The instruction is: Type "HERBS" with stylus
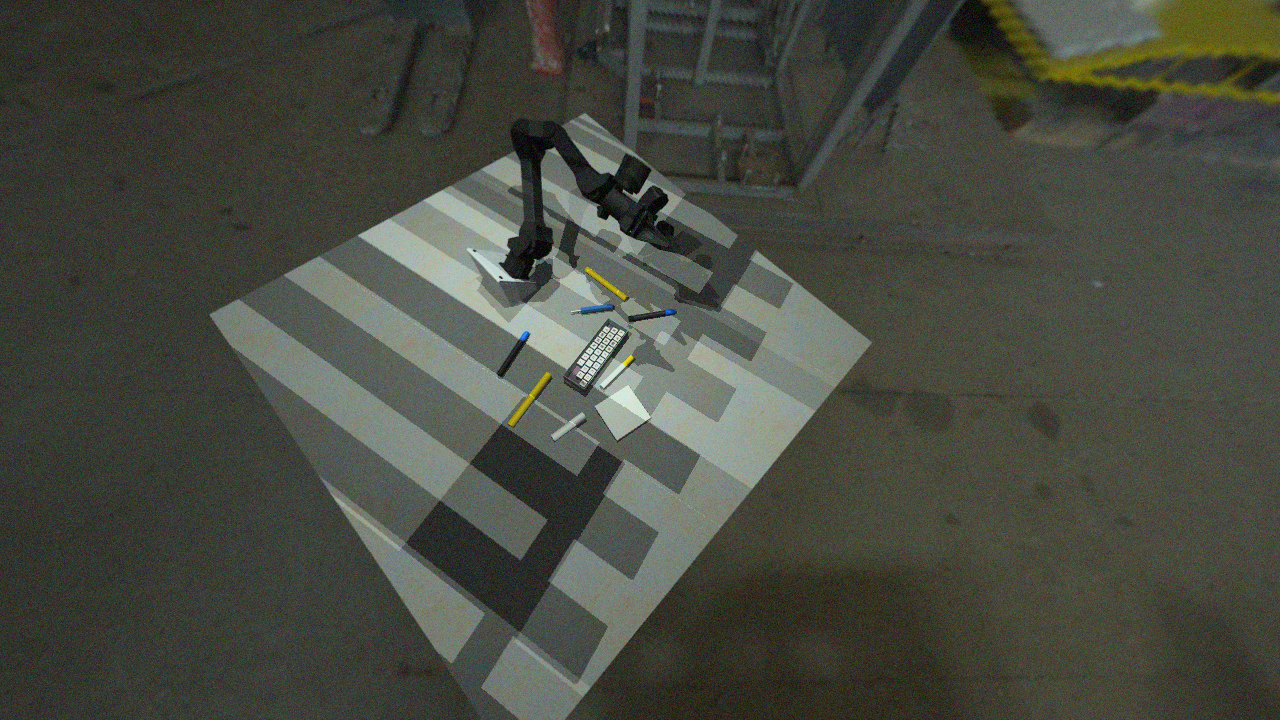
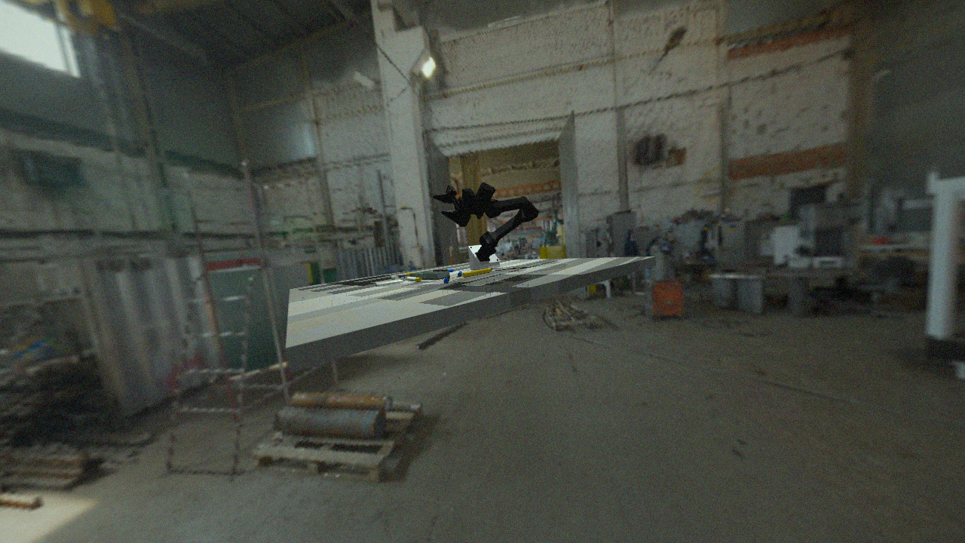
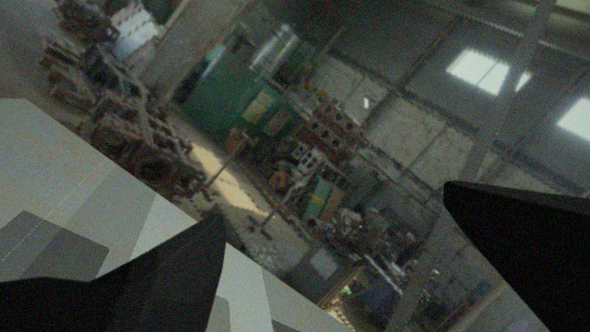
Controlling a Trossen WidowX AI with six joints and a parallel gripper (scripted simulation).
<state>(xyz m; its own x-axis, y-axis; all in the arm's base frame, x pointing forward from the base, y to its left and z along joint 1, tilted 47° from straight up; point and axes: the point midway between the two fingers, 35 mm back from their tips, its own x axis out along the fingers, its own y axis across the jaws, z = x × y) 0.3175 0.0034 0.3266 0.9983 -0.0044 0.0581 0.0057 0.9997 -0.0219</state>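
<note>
Now: gripper tip 150 mm past the blue stylus, 150 mm to the left of it and 290 mm above it. Round my gripper tip: thin grey tip (170 mm behind, 180 mm to the right, 290 mm below); pale paper sheet (140 mm ahead, 280 mm to the right, 290 mm below); white-and-yellow pen (50 mm ahead, 200 mm to the right, 290 mm below).
</note>
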